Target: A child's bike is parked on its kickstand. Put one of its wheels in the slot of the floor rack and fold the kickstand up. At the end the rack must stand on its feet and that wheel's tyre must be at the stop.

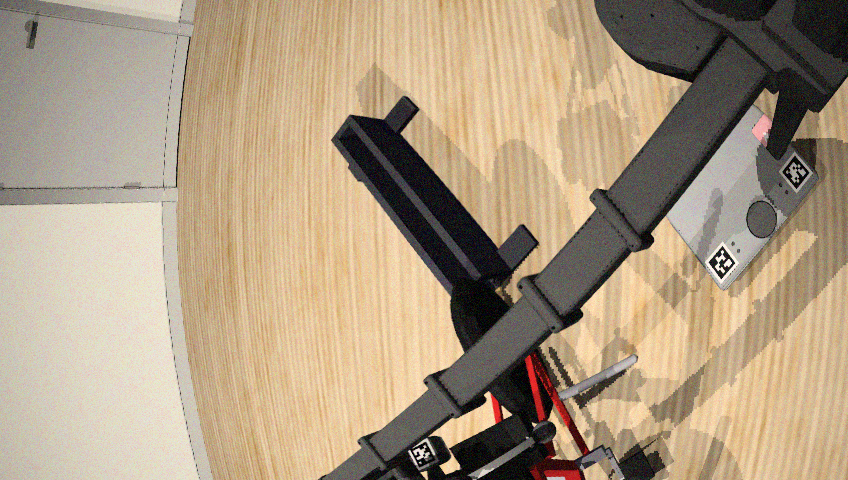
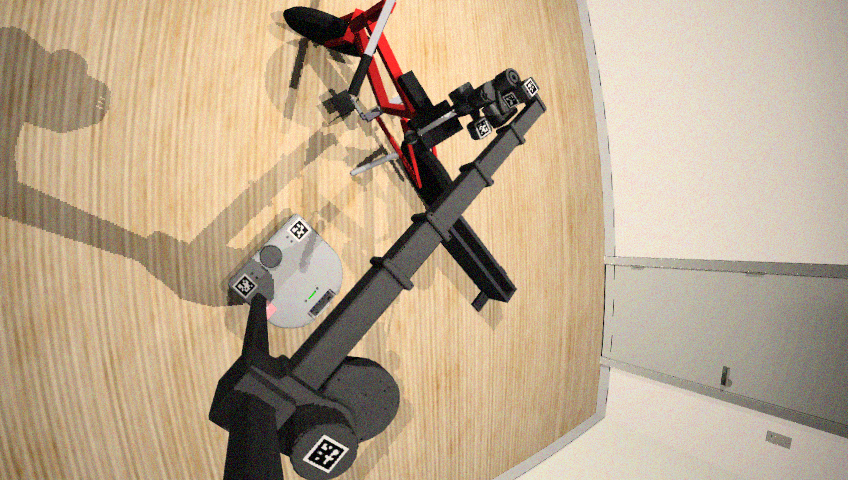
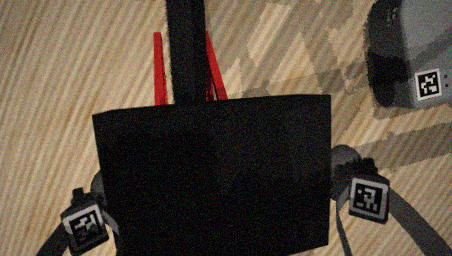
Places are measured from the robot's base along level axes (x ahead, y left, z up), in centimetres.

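Pixels of known places: gripper, fingertip midpoint: [image 1: 509,449] [image 3: 232,176]; robot's base, link origin: [image 1: 758,218] [image 2: 270,255].
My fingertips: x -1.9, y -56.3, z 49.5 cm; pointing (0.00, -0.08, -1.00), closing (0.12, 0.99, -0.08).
Note:
For each thing: its top centre in the pictures, then the offset to it from my fingertips. "pt": a spot on its surface instead.
- dark floor rack, top centre: [image 1: 397,199] [image 2: 484,258] dy -4.7, dx -63.1, dz -33.4 cm
- front wheel, surface spot: [image 2: 312,23] pt dy -5.0, dx +52.6, dz -20.3 cm
The child's bike [image 1: 537,389] [image 2: 392,68] [image 3: 158,70] has a red frame. My gripper [image 2: 425,121] [image 3: 232,176] is shut on its black saddle [image 1: 487,437] [image 3: 215,145], with one fingertip on each side. The rear wheel [image 1: 476,315] [image 2: 437,178] [image 3: 187,50] is at the near end of the dark floor rack [image 1: 440,202] [image 2: 484,264], in line with it. My arm partly covers where they meet, so the tyre's depth in the slot cannot be told. The rack lies low on the floor. The grey kickstand [image 1: 604,374] [image 2: 374,164] sticks out sideways, unfolded.
My base [image 1: 708,196] [image 2: 321,261] stands beside the rack and bike. My arm [image 1: 571,261] [image 2: 392,261] crosses above the rear wheel. The front wheel [image 2: 312,23] is at the far end. A wall [image 1: 77,333] [image 2: 714,136] and a door [image 1: 89,107] [image 2: 684,333] stand beyond the rack.

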